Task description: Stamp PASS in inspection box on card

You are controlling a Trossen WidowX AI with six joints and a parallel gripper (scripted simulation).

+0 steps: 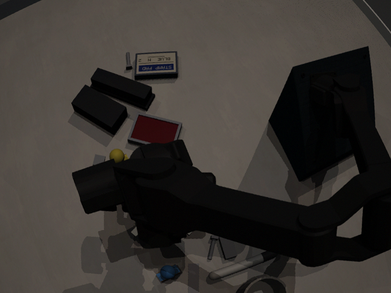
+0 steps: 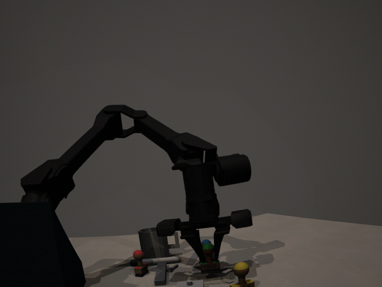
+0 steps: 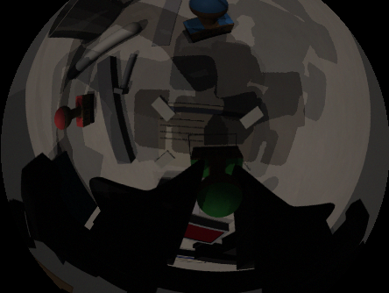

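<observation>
The yellow stamp lies 4 cm ahead of my gripper tip, 10 cm to the right of it and 2 cm below it. The rest, counted from my gripper tip: blue stamp: 1 cm ahead, 12 cm to the left, 2 cm below; then green-knobbed stamp: right at my gripper tip; then red ink pad: 4 cm behind, 14 cm to the right, 4 cm below.
</observation>
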